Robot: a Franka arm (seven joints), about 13 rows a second.
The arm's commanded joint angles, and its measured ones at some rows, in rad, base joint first. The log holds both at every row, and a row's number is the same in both.
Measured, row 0: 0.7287, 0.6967, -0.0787, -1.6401, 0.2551, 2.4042, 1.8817
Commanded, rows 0 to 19: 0.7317, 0.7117, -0.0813, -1.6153, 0.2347, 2.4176, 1.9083; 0.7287, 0.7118, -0.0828, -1.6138, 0.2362, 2.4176, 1.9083; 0.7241, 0.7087, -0.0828, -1.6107, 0.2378, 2.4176, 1.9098; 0.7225, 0.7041, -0.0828, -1.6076, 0.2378, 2.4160, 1.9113; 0.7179, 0.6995, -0.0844, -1.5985, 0.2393, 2.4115, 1.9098; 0.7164, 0.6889, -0.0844, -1.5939, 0.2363, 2.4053, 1.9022; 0.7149, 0.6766, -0.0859, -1.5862, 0.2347, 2.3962, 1.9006; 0.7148, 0.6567, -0.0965, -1.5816, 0.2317, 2.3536, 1.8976; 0.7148, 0.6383, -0.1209, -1.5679, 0.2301, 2.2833, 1.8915; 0.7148, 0.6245, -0.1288, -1.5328, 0.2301, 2.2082, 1.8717; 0.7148, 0.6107, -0.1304, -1.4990, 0.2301, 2.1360, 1.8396; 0.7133, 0.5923, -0.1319, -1.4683, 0.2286, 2.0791, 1.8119; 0.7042, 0.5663, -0.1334, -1.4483, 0.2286, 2.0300, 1.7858; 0.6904, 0.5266, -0.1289, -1.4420, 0.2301, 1.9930, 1.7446; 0.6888, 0.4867, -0.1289, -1.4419, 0.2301, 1.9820, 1.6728; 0.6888, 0.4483, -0.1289, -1.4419, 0.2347, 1.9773, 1.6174; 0.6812, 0.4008, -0.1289, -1.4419, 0.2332, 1.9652, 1.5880; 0.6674, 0.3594, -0.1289, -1.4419, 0.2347, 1.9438, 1.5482; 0.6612, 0.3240, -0.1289, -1.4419, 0.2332, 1.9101, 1.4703; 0.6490, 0.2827, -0.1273, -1.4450, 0.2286, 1.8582, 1.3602
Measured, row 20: 0.6724, 0.3635, -0.1361, -1.4230, 0.2453, 1.9323, 1.5031
